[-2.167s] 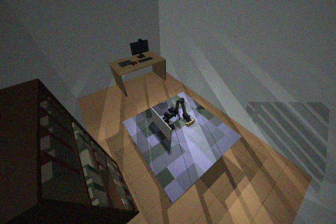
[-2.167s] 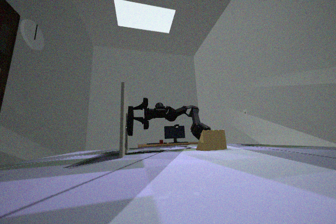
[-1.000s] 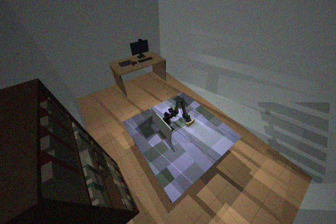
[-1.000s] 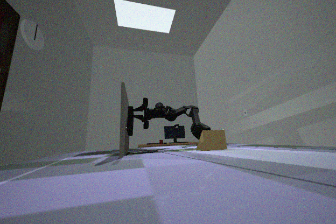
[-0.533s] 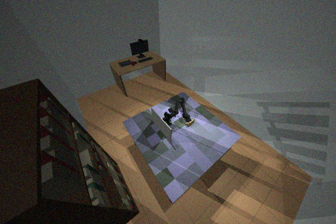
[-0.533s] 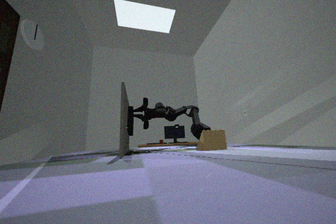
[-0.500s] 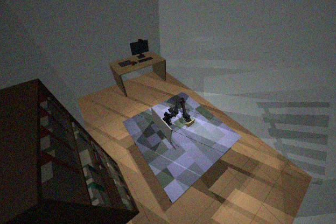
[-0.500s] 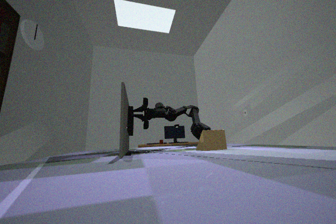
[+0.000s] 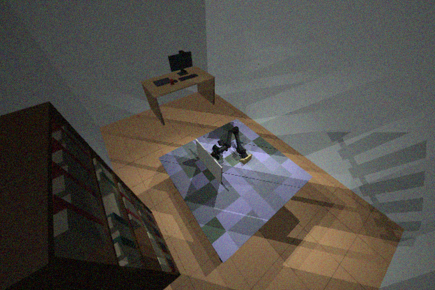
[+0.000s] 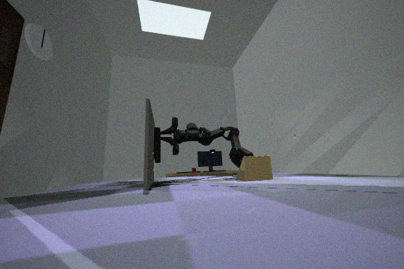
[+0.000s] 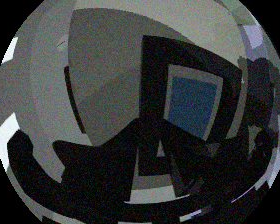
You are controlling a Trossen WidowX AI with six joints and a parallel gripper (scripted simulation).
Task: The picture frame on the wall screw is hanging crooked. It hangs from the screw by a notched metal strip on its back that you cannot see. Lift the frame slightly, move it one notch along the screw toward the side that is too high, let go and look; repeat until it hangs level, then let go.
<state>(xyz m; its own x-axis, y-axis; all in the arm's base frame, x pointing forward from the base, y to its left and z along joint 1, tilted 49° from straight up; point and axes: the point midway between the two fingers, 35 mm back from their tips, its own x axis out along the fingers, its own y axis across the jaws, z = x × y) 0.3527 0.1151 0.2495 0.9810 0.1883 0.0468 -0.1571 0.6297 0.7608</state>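
The dark picture frame lies 1 cm ahead of my gripper tip, 1 cm to the left of it and 5 cm below it. Also, from my gripper tip: wall panel: 2 cm ahead, 1 cm to the left, 7 cm below.
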